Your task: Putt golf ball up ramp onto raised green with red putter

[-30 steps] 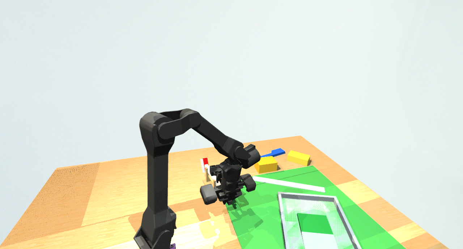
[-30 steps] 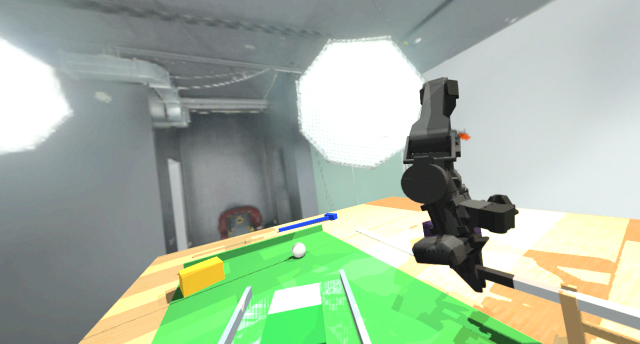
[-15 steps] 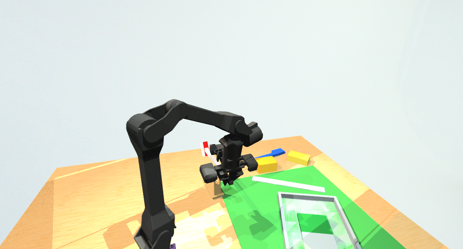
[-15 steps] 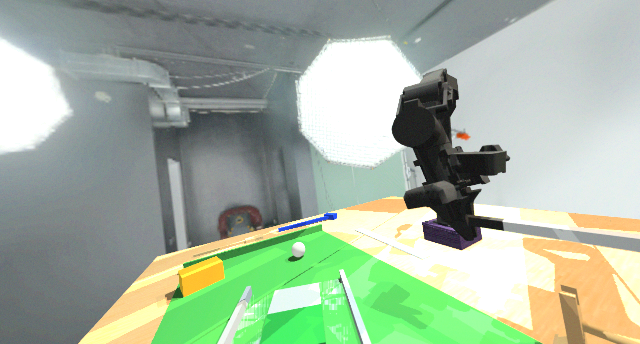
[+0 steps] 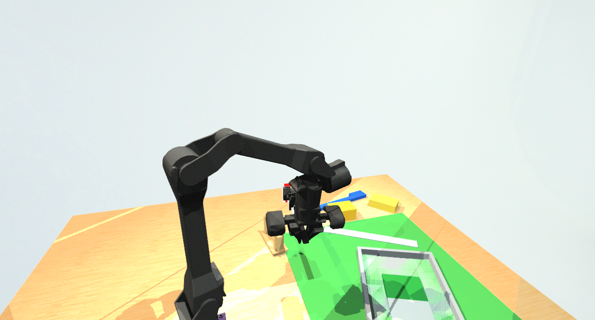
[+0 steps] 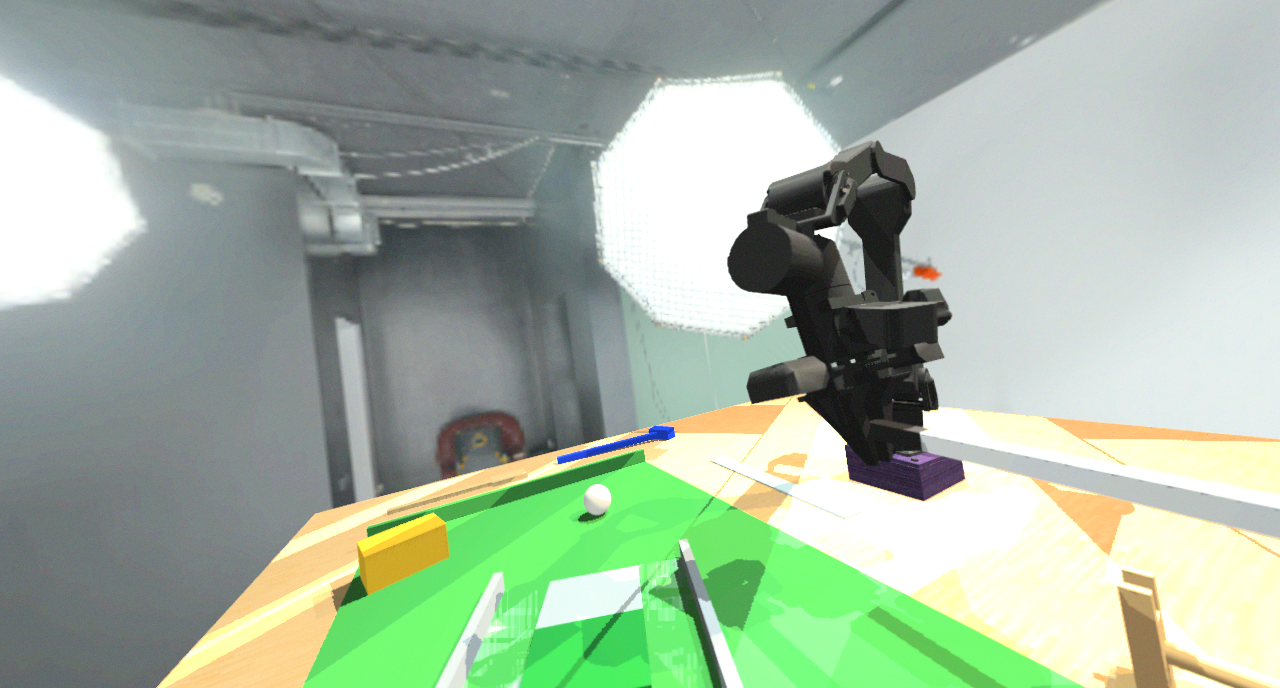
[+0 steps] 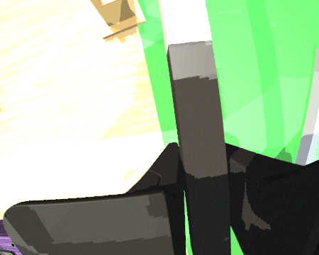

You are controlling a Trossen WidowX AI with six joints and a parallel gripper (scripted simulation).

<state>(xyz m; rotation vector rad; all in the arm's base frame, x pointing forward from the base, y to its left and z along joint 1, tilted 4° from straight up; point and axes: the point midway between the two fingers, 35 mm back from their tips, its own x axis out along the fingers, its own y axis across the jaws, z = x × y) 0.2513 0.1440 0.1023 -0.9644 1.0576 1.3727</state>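
Right now my gripper tip is 120 mm to the right of the red putter and 20 mm below it. Round my gripper tip: green mat (240 mm ahead, 150 mm to the right, 120 mm below); then wooden stand (170 mm to the left, 90 mm below, 50 mm behind); then white golf ball (350 mm to the right, 170 mm ahead, 100 mm below).
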